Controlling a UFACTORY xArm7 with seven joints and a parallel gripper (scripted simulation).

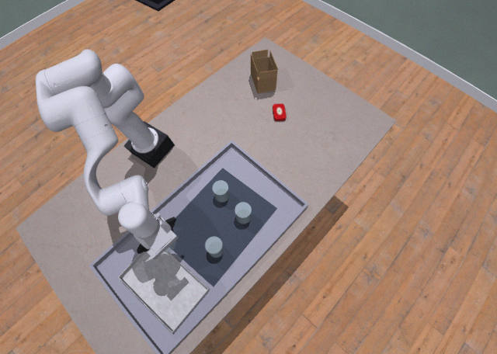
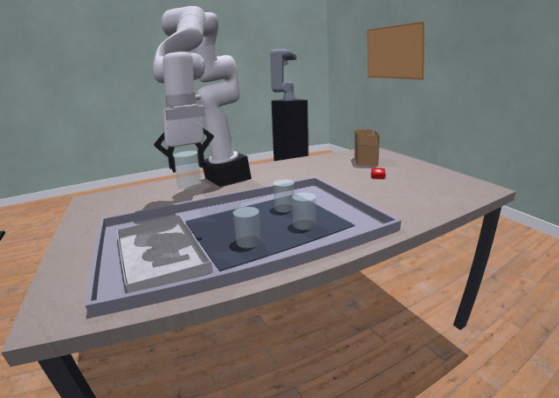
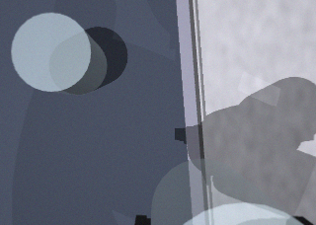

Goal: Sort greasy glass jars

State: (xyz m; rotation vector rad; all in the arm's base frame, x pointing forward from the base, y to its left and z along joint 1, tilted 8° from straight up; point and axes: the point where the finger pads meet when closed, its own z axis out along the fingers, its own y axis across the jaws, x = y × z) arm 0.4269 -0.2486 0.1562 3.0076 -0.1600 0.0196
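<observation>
The white tray lies 5 cm ahead of my hand, 12 cm to the right of it and 20 cm below it. From my hand the other things lie so: dark drying mat 6 cm ahead, 20 cm to the left, 21 cm below; then small red object 6 cm behind, 83 cm to the left, 19 cm below.
</observation>
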